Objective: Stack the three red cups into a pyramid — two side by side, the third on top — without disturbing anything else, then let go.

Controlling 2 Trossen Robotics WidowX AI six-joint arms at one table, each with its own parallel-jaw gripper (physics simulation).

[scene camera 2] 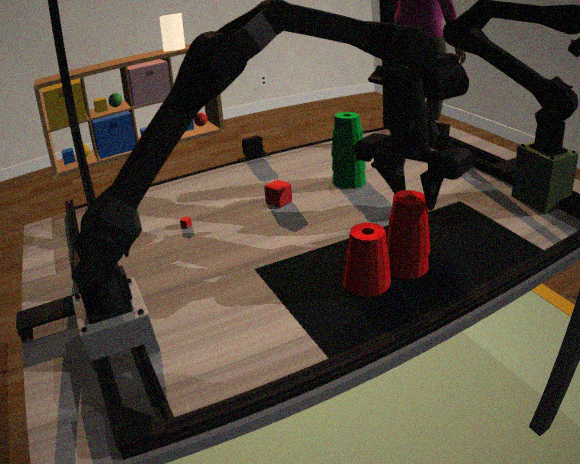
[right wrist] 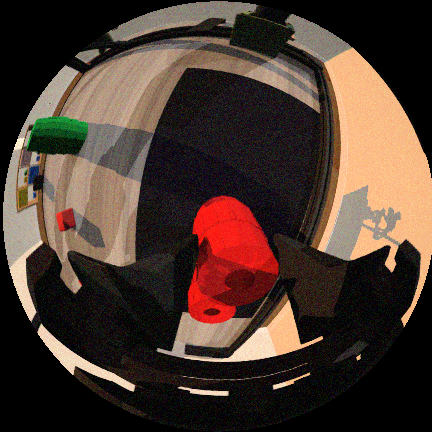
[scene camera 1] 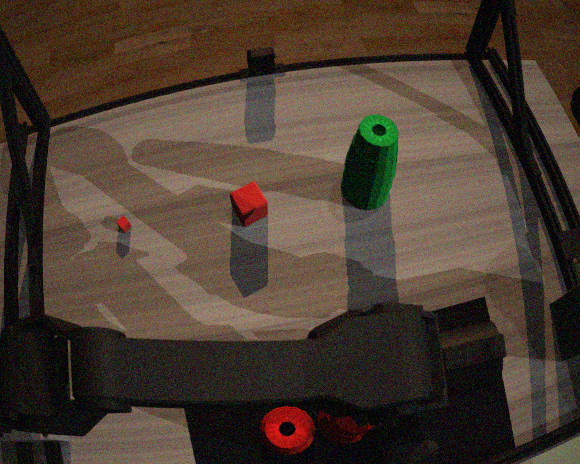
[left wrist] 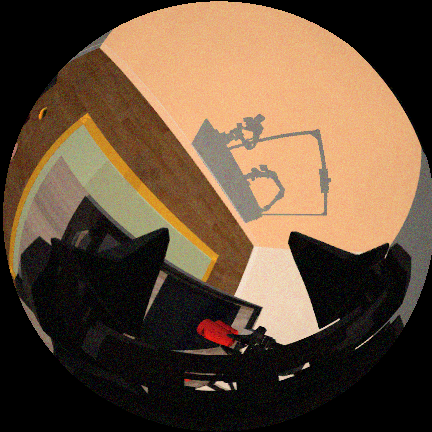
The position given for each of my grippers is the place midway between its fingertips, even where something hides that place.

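There's a red cube (scene camera 1: 248, 202) here, and a green cup stack (scene camera 1: 371, 160). I can see a red cup (right wrist: 200, 308) and also a red cup (right wrist: 229, 237). A black mat (scene camera 2: 467, 249) is there too, and the right wrist view shows the mat (right wrist: 220, 133) as well. As for the grippers, I see my left gripper (left wrist: 231, 236) and my right gripper (scene camera 2: 417, 205), and you'd find my right gripper in the right wrist view (right wrist: 236, 240) and in scene camera 1 (scene camera 1: 369, 407) too.
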